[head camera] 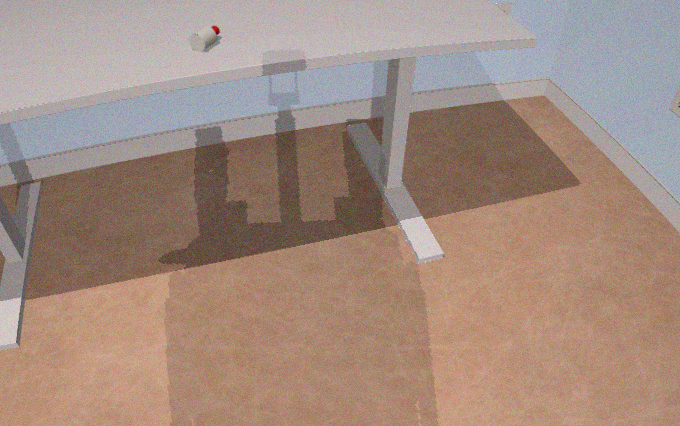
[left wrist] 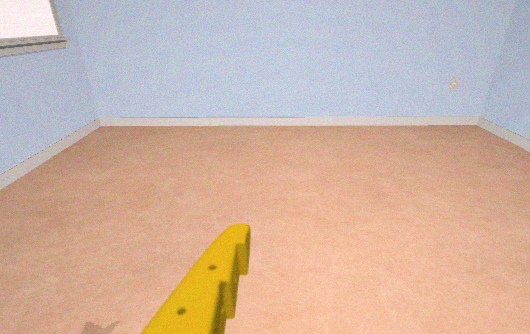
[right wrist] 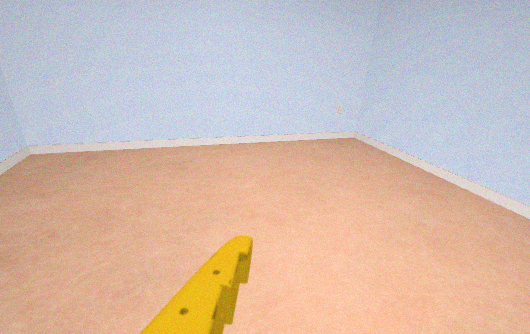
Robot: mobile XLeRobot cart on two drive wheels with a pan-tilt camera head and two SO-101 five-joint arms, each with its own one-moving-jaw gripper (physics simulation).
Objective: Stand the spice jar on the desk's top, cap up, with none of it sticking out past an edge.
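Frame: origin at the left arm's base, x back, y left, z down, level; metres.
Seen in the pictures: left end effector, tool point: [left wrist: 249, 242]; right end effector, tool point: [right wrist: 250, 253].
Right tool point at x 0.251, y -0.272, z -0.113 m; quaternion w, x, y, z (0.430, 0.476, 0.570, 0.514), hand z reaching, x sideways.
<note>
Offsets run from my right tool point to a thing's top centre. "*": to the spot under its first point. Level surfaces: height alone.
The spice jar @[dx -1.260, dy +0.302, dz +0.130 m] [head camera: 203, 39] lies on its side on the desk's top @[dz +0.168 m] [head camera: 376, 25] in the head view, upper left of centre. Its body is whitish and its red cap @[dx -1.276, dy +0.293, dz +0.139 m] [head camera: 215, 30] points to the back right. The whole jar is on the top, back from the front edge. My left gripper [left wrist: 241, 237] is open, with one notched yellow jaw showing. My right gripper [right wrist: 243, 247] is open, also with one notched jaw showing. Neither gripper shows in the head view, and the jar does not show in either wrist view.
The desk's front edge [head camera: 341, 60] crosses the head view. A right leg @[* dx -1.596, dy -0.169, dz +0.610 m] [head camera: 398, 125] stands on a long foot [head camera: 421, 238], and another foot [head camera: 10, 316] is at the left. Shadows fall on the floor under the desk. Both wrist views face the floor @[dz +0.888 m] [left wrist: 350, 200] [right wrist: 350, 215] and blue walls.
</note>
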